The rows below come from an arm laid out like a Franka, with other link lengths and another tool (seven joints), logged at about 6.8 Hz.
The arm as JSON. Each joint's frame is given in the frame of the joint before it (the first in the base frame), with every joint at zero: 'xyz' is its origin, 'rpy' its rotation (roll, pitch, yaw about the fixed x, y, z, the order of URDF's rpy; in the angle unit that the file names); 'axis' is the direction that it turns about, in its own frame. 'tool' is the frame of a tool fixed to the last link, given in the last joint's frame.
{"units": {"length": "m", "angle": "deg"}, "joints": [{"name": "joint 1", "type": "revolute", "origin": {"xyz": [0.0, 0.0, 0.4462], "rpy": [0.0, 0.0, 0.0]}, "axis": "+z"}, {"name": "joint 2", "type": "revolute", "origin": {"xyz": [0.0, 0.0, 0.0], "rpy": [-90.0, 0.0, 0.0]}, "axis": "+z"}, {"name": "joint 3", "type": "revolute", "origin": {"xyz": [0.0, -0.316, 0.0], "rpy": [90.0, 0.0, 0.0]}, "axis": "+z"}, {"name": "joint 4", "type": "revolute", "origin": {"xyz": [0.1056, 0.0, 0.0], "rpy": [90.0, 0.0, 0.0]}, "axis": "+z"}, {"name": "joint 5", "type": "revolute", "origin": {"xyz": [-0.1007, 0.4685, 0.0], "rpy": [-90.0, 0.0, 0.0]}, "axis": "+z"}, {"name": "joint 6", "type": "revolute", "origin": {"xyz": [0.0, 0.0, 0.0], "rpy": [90.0, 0.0, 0.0]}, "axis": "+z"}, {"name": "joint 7", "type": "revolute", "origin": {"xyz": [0.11, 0.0, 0.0], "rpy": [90.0, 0.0, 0.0]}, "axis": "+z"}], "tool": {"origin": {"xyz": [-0.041, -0.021, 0.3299], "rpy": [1.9, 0.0, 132.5]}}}
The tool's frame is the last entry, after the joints.
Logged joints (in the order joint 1, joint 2, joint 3, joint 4, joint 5, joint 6, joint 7), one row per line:
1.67, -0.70, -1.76, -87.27, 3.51, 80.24, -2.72
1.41, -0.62, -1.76, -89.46, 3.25, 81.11, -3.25
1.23, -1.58, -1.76, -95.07, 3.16, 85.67, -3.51
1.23, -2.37, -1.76, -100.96, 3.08, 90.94, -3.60
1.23, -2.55, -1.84, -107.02, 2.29, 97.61, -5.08
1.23, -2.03, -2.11, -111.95, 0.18, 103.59, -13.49
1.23, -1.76, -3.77, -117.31, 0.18, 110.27, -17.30
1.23, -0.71, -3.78, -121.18, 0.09, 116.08, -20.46
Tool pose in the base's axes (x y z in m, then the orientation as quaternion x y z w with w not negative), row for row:
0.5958, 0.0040, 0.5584, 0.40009, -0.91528, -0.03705, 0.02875
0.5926, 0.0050, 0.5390, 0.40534, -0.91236, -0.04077, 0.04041
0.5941, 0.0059, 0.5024, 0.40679, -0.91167, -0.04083, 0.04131
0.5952, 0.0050, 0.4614, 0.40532, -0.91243, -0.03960, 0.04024
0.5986, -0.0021, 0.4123, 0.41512, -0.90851, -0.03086, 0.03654
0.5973, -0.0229, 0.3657, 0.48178, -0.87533, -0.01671, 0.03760
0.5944, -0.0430, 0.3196, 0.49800, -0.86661, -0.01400, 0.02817
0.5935, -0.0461, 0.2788, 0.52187, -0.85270, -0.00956, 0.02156
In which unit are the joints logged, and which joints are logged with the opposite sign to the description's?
The joints are logged in degrees. Opposite sign: joint 1.
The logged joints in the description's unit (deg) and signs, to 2 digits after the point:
-1.67, -0.70, -1.76, -87.27, 3.51, 80.24, -2.72
-1.41, -0.62, -1.76, -89.46, 3.25, 81.11, -3.25
-1.23, -1.58, -1.76, -95.07, 3.16, 85.67, -3.51
-1.23, -2.37, -1.76, -100.96, 3.08, 90.94, -3.60
-1.23, -2.55, -1.84, -107.02, 2.29, 97.61, -5.08
-1.23, -2.03, -2.11, -111.95, 0.18, 103.59, -13.49
-1.23, -1.76, -3.77, -117.31, 0.18, 110.27, -17.30
-1.23, -0.71, -3.78, -121.18, 0.09, 116.08, -20.46

